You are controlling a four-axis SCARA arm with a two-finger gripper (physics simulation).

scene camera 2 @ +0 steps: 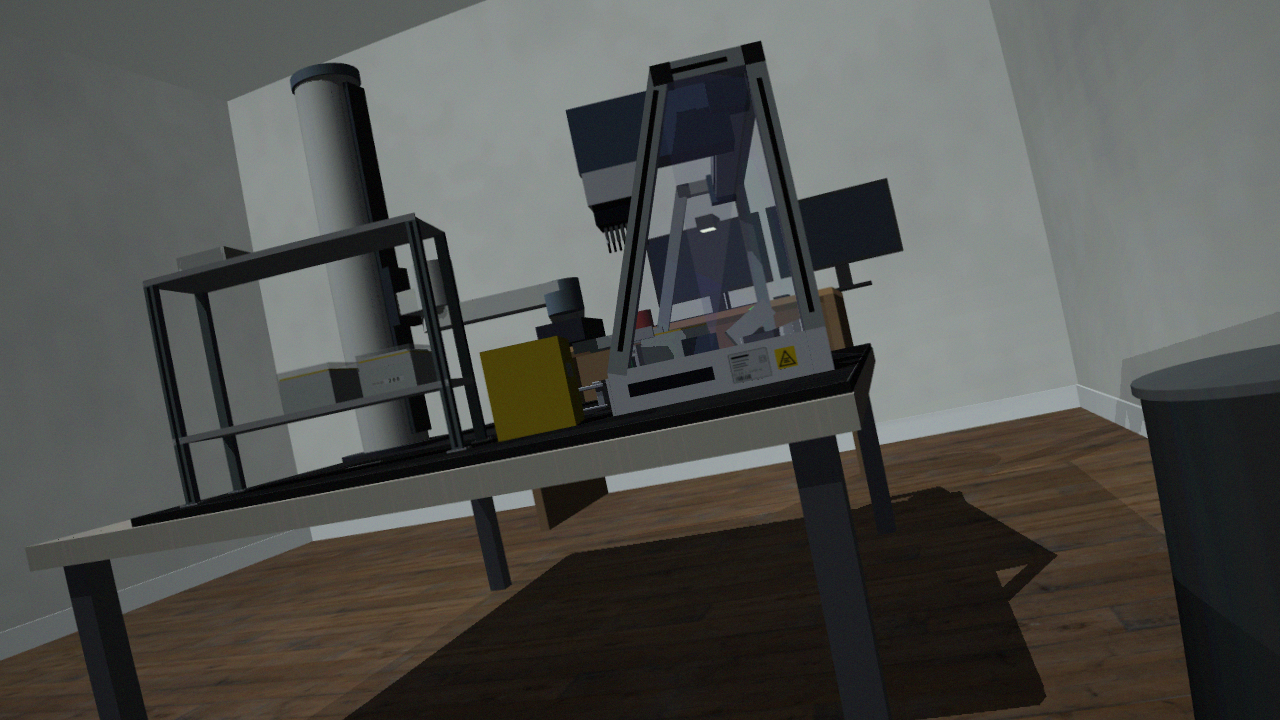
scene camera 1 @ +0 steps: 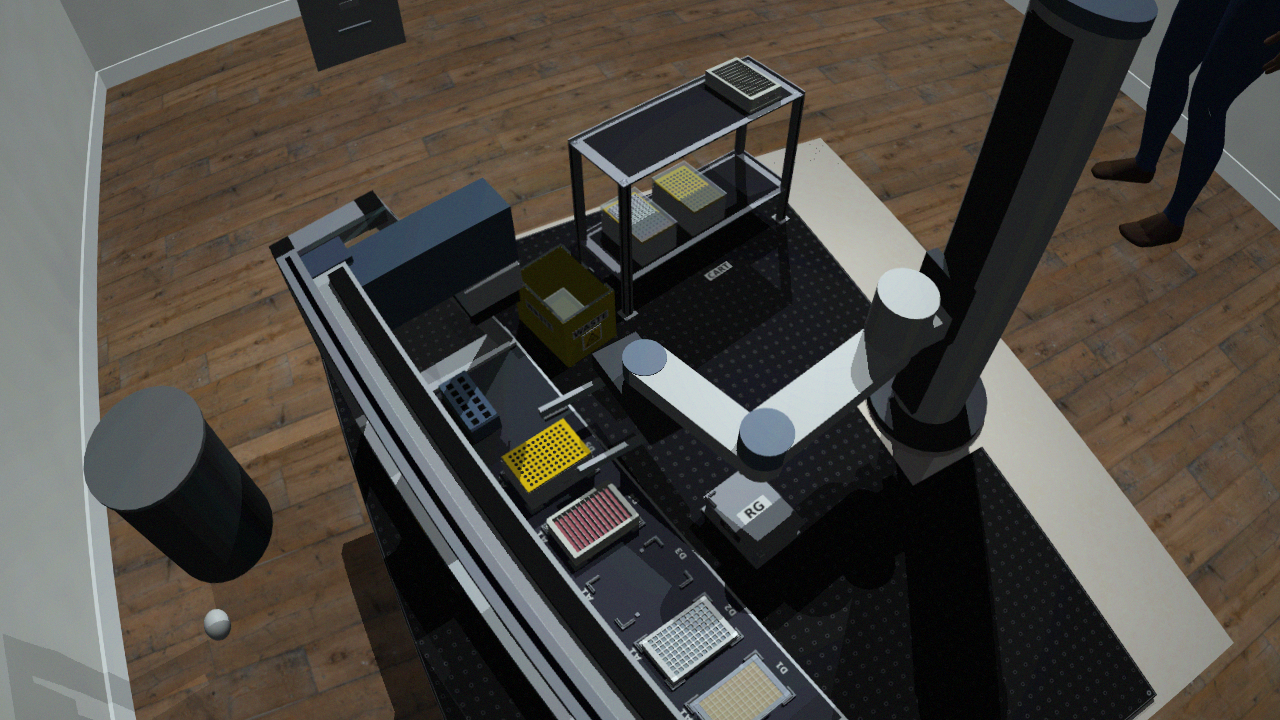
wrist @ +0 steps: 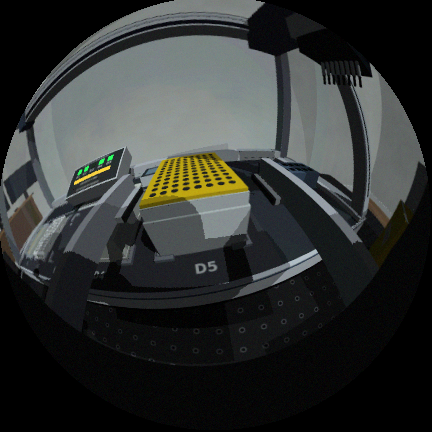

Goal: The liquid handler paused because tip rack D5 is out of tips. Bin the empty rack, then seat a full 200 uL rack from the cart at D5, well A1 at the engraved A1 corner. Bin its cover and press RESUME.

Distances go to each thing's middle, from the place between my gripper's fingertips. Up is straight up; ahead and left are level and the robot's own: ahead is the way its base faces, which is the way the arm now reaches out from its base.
Scene:
My gripper is now 22 cm below the pipetting head (scene camera 2: 608, 191), 19 cm to the left of it and 3 cm short of it. From my hand the other things lie so: yellow waste bin (scene camera 2: 532, 387) 30 cm to the right, 13 cm behind, 6 cm below.

